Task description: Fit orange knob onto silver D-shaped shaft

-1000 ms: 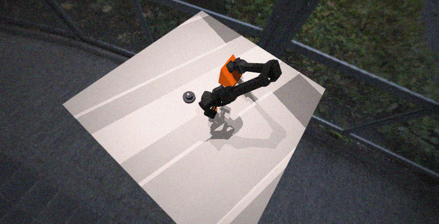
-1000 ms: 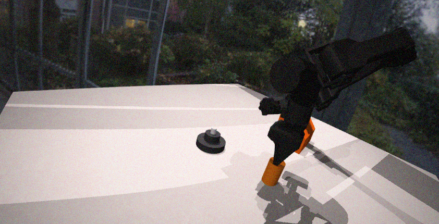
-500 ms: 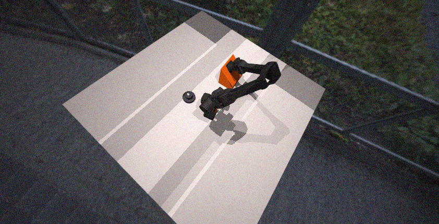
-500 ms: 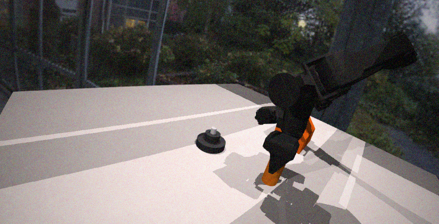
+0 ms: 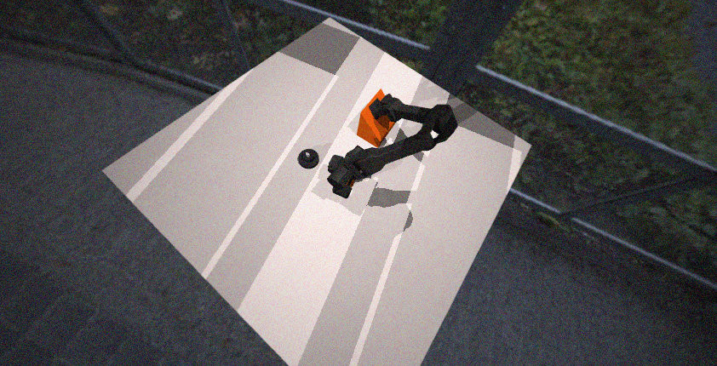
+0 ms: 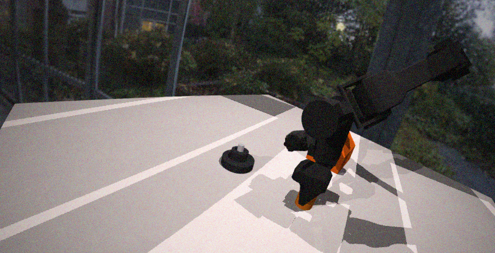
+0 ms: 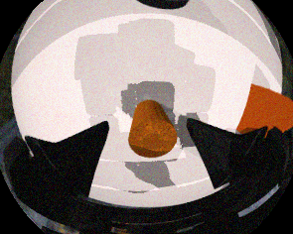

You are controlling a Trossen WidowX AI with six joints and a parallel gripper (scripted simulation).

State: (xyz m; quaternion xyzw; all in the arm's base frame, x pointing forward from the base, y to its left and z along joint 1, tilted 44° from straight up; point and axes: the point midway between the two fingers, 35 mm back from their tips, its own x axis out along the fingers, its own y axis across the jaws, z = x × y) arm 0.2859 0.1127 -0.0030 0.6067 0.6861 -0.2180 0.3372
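Now: gripper tip 10 mm below the orange knob. Round my gripper tip: pedestal 190 mm to the right, 20 mm ahead.
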